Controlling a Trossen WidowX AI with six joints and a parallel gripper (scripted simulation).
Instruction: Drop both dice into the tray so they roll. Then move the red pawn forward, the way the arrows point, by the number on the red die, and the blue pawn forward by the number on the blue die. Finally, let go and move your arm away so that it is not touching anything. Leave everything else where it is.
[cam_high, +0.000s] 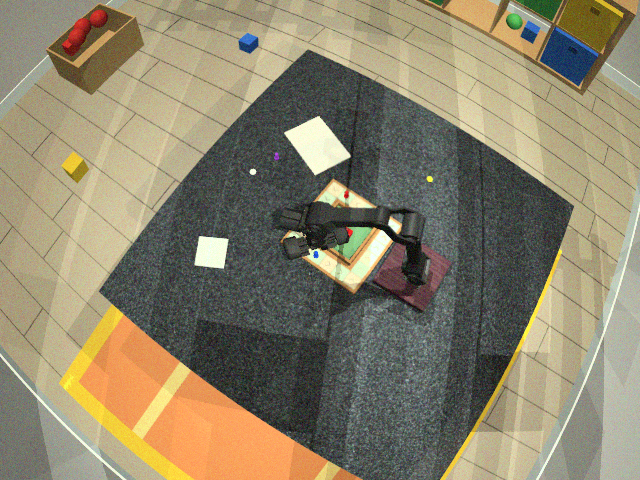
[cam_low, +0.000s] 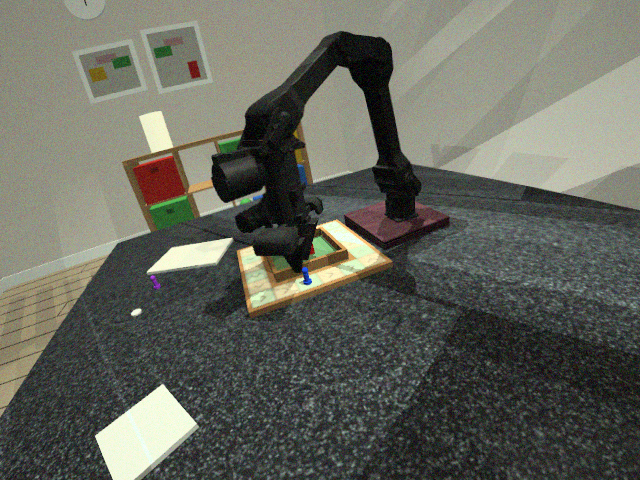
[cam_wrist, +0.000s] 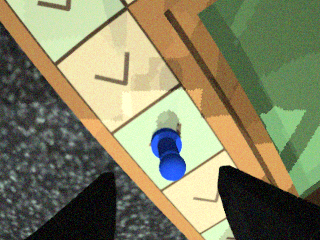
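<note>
The blue pawn lies 2 cm below my gripper tip. From my gripper tip the other things lie so: red pawn: 5 cm ahead, 23 cm to the right, 2 cm below; purple pawn: 33 cm ahead, 21 cm to the right, 4 cm below; green tray: 3 cm behind, 12 cm to the right, 5 cm below.
</note>
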